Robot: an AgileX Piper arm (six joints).
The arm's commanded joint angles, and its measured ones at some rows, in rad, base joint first. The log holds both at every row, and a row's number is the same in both.
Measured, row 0: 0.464 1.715 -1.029 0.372 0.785 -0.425
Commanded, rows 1 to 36: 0.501 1.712 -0.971 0.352 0.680 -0.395; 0.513 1.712 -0.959 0.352 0.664 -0.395; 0.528 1.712 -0.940 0.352 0.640 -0.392; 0.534 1.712 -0.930 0.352 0.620 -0.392; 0.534 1.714 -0.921 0.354 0.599 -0.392; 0.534 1.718 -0.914 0.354 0.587 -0.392; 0.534 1.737 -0.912 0.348 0.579 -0.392; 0.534 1.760 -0.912 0.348 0.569 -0.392; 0.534 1.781 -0.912 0.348 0.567 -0.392; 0.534 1.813 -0.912 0.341 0.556 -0.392; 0.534 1.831 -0.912 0.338 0.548 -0.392; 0.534 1.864 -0.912 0.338 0.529 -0.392; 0.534 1.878 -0.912 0.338 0.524 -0.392; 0.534 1.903 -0.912 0.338 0.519 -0.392; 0.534 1.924 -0.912 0.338 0.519 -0.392; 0.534 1.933 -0.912 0.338 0.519 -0.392; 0.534 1.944 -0.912 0.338 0.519 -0.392; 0.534 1.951 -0.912 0.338 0.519 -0.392; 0.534 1.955 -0.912 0.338 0.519 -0.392; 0.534 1.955 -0.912 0.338 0.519 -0.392; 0.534 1.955 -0.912 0.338 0.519 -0.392; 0.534 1.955 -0.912 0.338 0.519 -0.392; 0.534 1.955 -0.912 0.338 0.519 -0.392; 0.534 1.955 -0.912 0.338 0.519 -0.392; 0.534 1.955 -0.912 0.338 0.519 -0.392; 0.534 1.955 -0.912 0.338 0.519 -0.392; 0.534 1.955 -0.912 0.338 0.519 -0.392; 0.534 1.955 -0.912 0.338 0.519 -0.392; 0.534 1.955 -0.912 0.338 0.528 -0.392; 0.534 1.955 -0.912 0.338 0.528 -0.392; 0.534 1.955 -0.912 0.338 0.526 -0.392; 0.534 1.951 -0.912 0.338 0.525 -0.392; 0.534 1.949 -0.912 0.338 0.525 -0.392; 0.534 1.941 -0.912 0.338 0.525 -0.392; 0.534 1.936 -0.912 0.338 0.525 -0.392; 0.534 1.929 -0.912 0.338 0.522 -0.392
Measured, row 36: 0.530 1.912 -0.926 0.340 0.500 -0.390
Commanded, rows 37 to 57: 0.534 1.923 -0.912 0.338 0.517 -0.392; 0.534 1.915 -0.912 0.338 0.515 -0.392; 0.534 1.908 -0.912 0.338 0.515 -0.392; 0.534 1.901 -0.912 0.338 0.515 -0.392; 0.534 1.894 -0.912 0.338 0.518 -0.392; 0.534 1.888 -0.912 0.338 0.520 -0.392; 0.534 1.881 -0.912 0.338 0.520 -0.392; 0.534 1.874 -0.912 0.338 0.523 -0.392; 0.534 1.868 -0.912 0.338 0.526 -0.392; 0.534 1.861 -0.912 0.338 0.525 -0.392; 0.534 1.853 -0.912 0.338 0.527 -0.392; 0.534 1.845 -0.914 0.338 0.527 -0.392; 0.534 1.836 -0.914 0.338 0.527 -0.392; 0.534 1.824 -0.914 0.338 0.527 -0.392; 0.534 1.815 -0.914 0.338 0.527 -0.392; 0.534 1.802 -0.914 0.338 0.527 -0.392; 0.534 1.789 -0.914 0.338 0.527 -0.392; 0.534 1.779 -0.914 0.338 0.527 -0.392; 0.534 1.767 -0.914 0.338 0.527 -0.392; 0.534 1.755 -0.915 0.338 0.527 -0.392; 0.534 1.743 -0.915 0.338 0.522 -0.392
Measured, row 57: 0.530 1.792 -0.913 0.340 0.526 -0.388
